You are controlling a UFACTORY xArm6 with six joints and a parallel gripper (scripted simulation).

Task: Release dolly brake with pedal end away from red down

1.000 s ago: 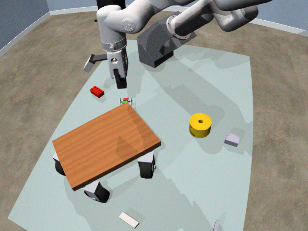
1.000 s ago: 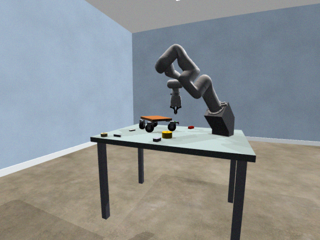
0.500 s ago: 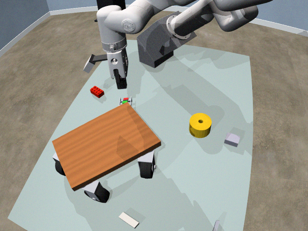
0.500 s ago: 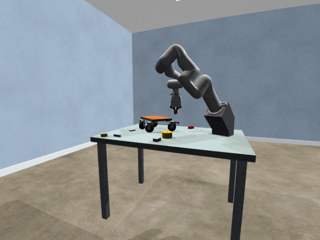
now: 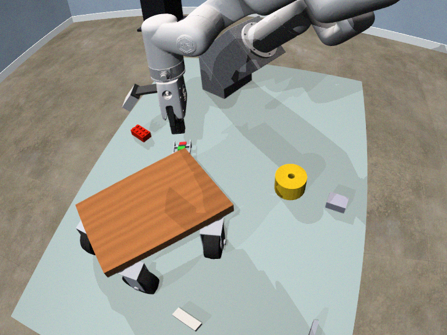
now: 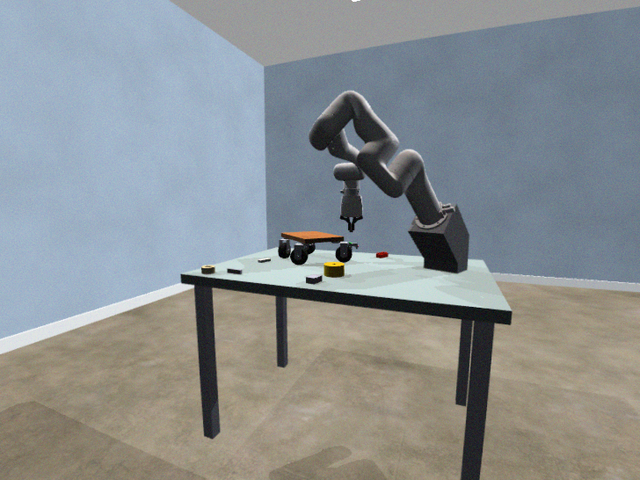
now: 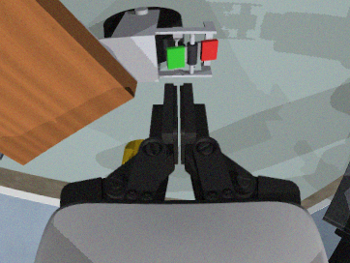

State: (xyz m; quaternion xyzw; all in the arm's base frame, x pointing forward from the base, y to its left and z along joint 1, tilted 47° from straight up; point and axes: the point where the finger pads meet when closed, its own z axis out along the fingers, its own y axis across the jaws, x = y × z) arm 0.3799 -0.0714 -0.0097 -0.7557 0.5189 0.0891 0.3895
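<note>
My gripper is now 10 mm past the brake pedal, 10 mm to the left of it and 80 mm above it. From my hand the other things lie so: yellow ring-shaped cylinder (60 mm behind, 270 mm to the left, 140 mm below); red toy brick (80 mm behind, 210 mm to the right, 150 mm below); small grey block (50 mm behind, 400 mm to the left, 150 mm below).
</note>
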